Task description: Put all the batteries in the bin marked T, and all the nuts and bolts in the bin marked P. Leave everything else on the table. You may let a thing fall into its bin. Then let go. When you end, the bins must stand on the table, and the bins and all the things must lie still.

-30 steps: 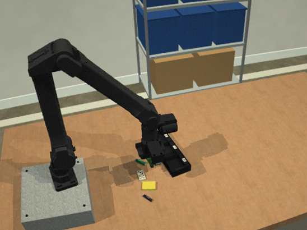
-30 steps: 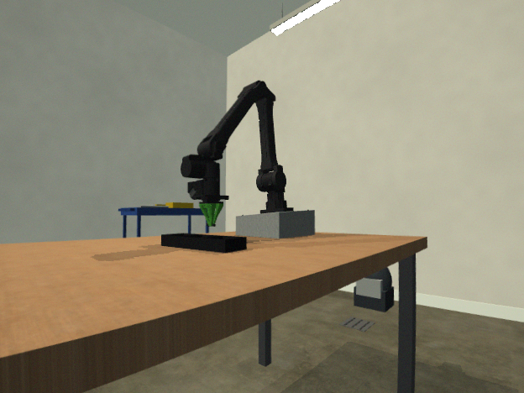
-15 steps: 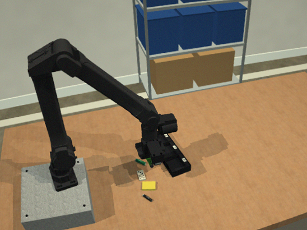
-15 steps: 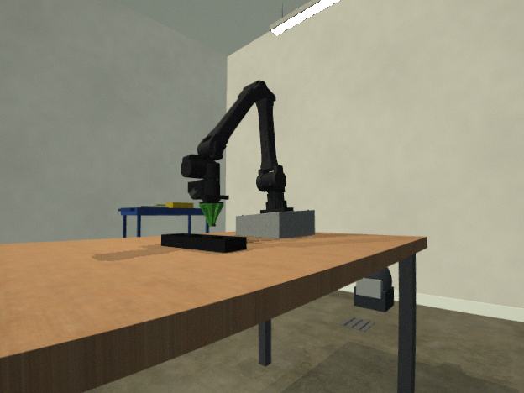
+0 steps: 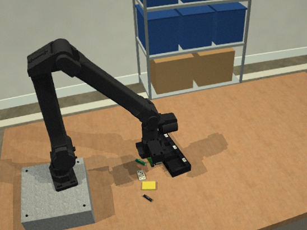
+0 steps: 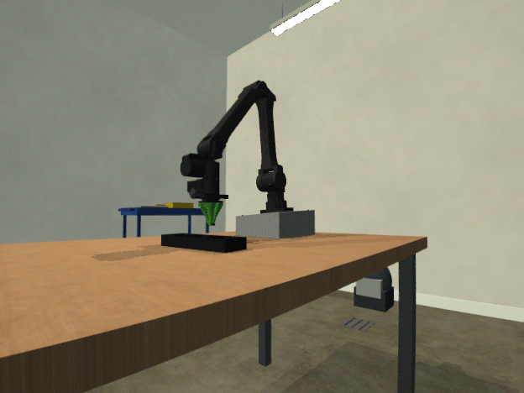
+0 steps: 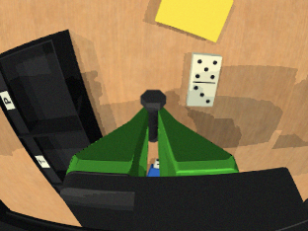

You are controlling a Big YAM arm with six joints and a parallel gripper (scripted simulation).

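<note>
My hand is 10 mm to the left of the dark bolt. From my hand the other things lie so: yellow block: 40 mm behind, 60 mm to the right, 60 mm below; then white domino: 40 mm behind, 10 mm to the left, 60 mm below; then green battery: 20 mm behind, 70 mm to the left, 60 mm below.
</note>
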